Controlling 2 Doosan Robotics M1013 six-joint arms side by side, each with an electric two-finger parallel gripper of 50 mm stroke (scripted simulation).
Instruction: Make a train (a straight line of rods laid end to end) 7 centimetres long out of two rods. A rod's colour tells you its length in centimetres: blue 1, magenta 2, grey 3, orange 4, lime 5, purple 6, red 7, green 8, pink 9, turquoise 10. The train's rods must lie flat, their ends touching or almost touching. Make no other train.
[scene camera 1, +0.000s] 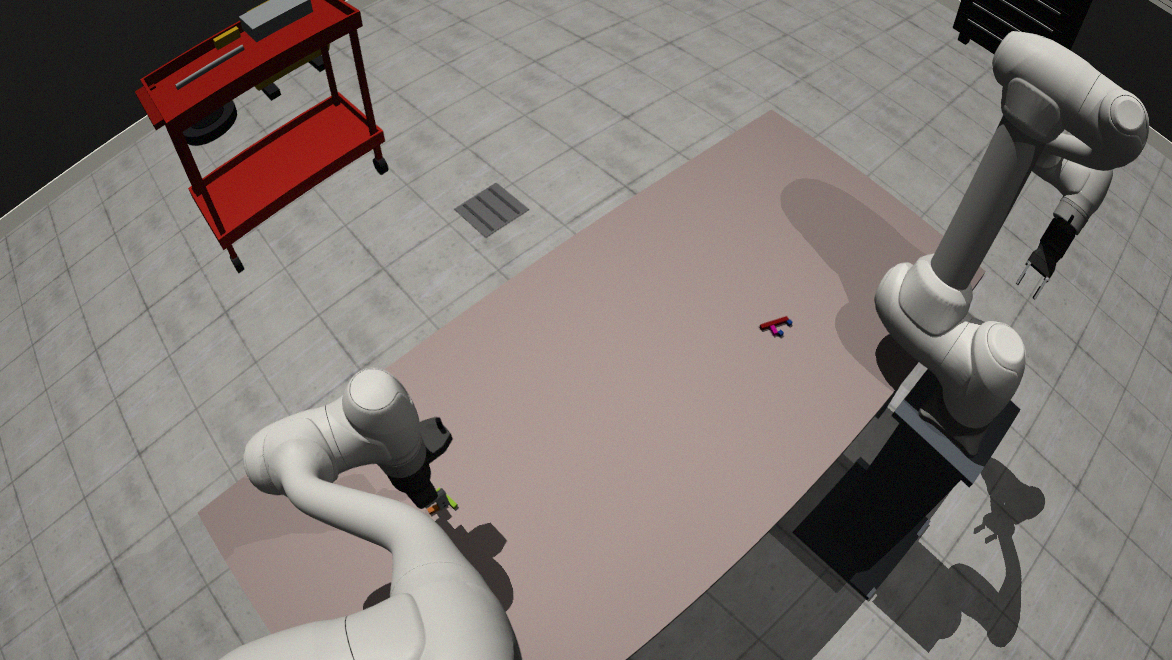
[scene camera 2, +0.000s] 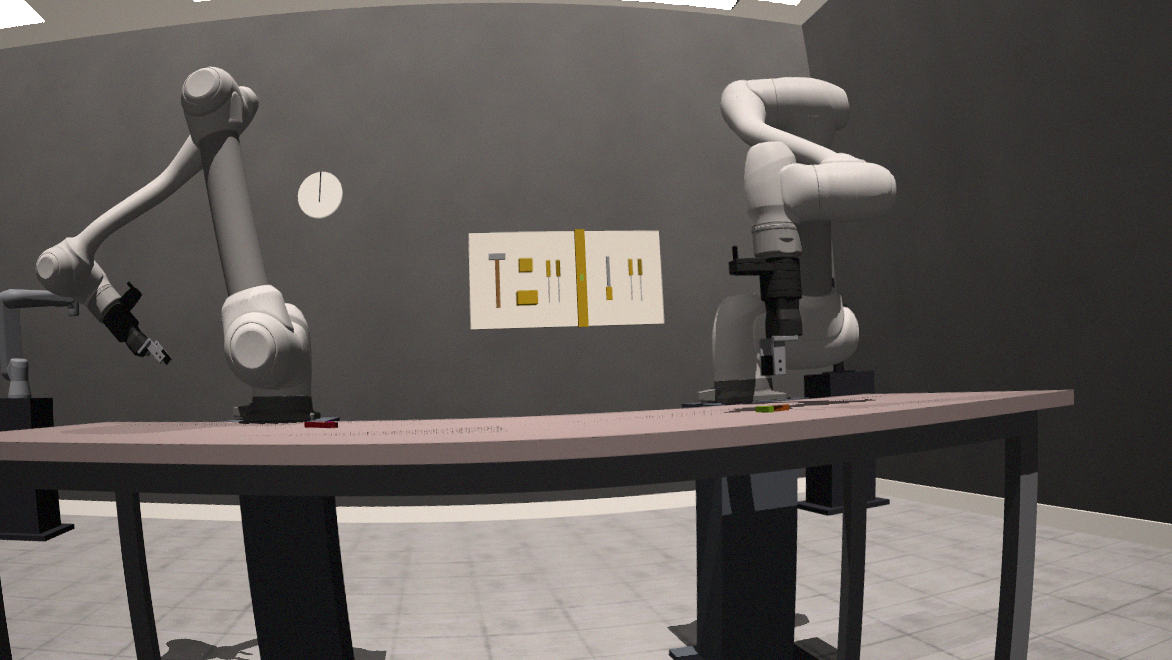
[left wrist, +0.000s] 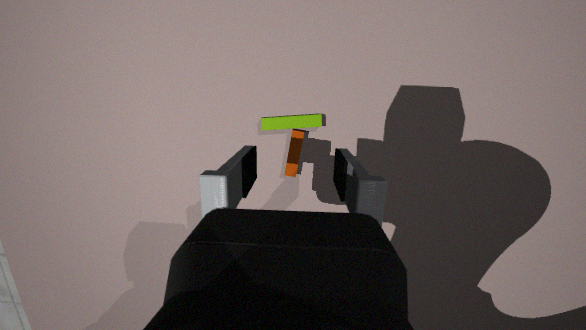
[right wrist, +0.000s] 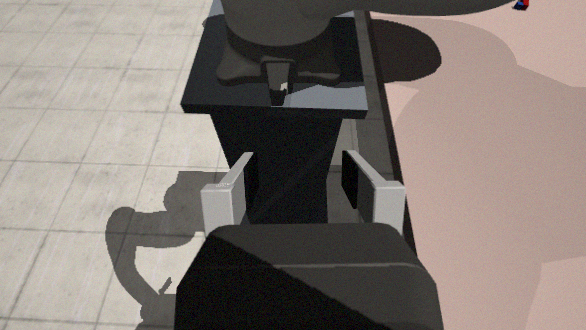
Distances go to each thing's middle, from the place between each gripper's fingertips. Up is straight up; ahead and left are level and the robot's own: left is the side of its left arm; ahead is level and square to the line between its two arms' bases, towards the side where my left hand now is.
My left hand (scene camera 2: 773, 375) is 7 cm above the lime rod (left wrist: 308, 120) and 2 cm to the left of it.
I see my right gripper (scene camera 2: 166, 360) 660 mm short of the lime rod, 1220 mm to the right of it and 150 mm above it.
